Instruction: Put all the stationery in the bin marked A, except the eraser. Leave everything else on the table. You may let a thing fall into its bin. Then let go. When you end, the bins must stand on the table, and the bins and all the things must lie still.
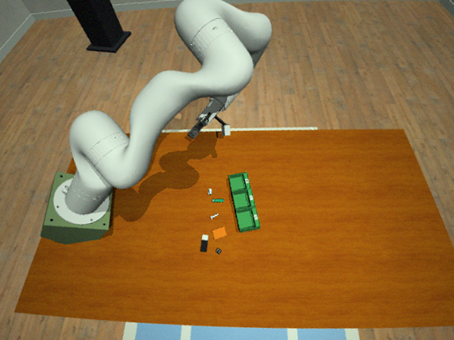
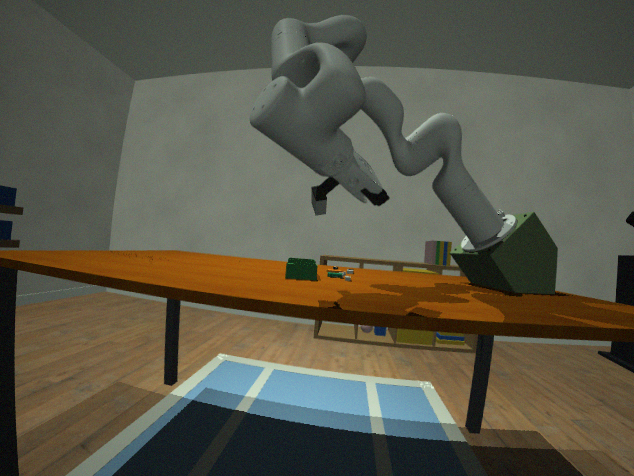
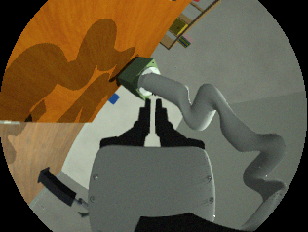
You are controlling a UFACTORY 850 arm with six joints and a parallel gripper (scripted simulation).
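My gripper is now 250 mm short of the green bin, 190 mm above it and 160 mm to the left of it. From my hand the other things lie so: white bolt 260 mm to the right, 210 mm below, 140 mm ahead; then green cylinder 210 mm below, 180 mm to the right, 140 mm ahead; then grey-white thing 210 mm below, 150 mm to the right, 90 mm ahead.
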